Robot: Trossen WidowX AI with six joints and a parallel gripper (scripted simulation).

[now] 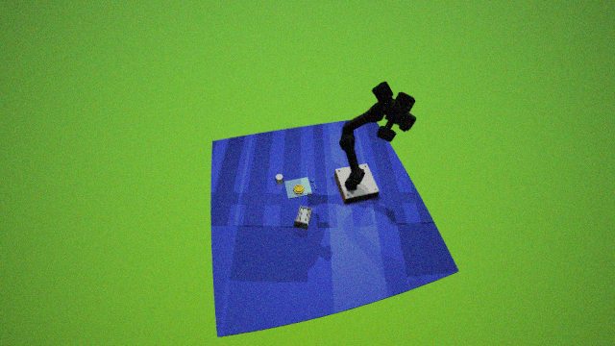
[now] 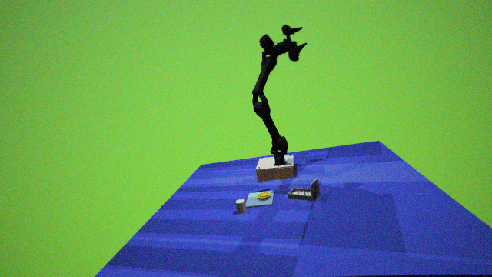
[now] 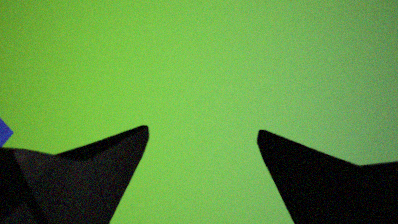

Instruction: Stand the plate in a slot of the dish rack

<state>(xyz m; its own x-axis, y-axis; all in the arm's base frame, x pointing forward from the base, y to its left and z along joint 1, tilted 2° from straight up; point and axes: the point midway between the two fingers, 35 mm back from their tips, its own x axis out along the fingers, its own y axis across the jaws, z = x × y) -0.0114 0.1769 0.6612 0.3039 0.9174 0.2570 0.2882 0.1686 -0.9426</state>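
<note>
My gripper tip is now 720 mm above the yellow plate, 310 mm short of it and 270 mm to the left of it. From my gripper tip the other things lie so: grey dish rack 710 mm below, 300 mm ahead, 80 mm to the right.
</note>
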